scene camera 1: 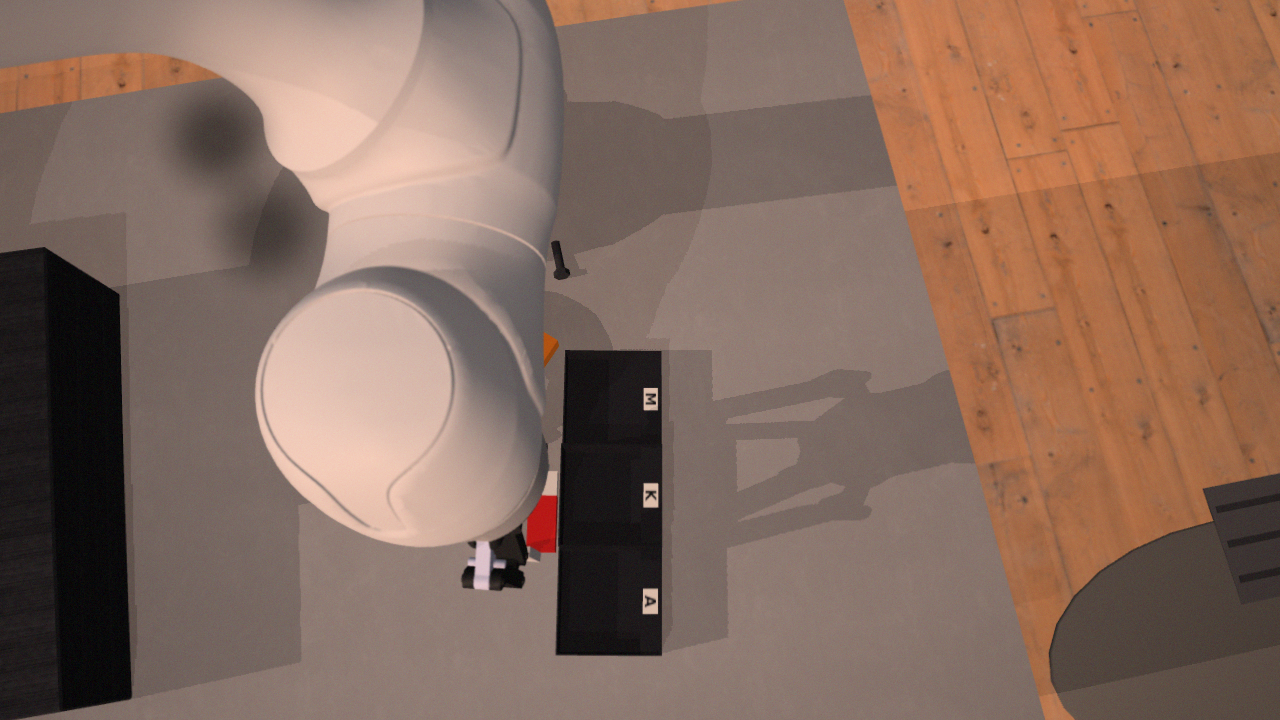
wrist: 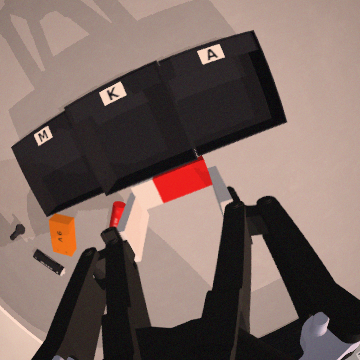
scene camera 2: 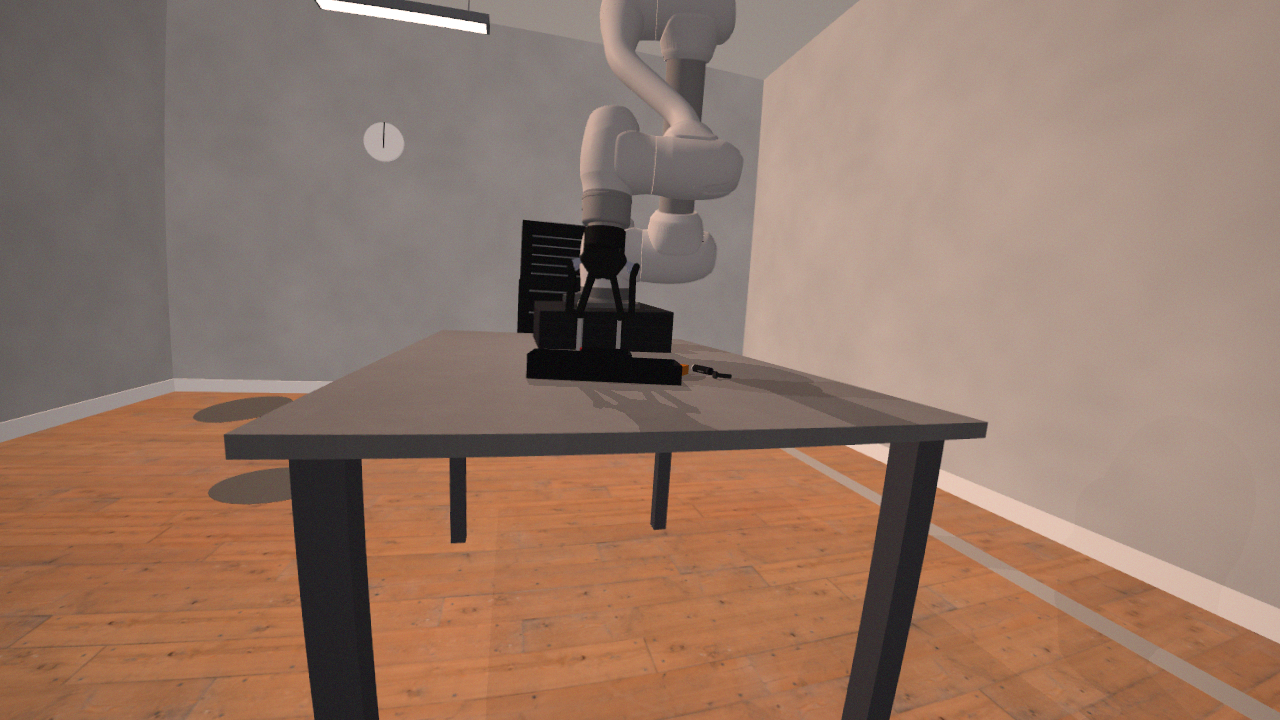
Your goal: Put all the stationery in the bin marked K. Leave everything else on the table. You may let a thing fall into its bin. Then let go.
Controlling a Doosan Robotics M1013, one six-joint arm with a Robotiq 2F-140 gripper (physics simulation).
Path:
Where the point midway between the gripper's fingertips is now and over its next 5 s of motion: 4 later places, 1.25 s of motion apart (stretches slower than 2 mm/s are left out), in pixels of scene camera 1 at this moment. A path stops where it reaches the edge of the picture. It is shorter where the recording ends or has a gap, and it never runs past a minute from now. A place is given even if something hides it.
The gripper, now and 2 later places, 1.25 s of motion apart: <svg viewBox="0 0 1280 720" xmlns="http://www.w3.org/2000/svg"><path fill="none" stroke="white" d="M528 511L625 484L609 453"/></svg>

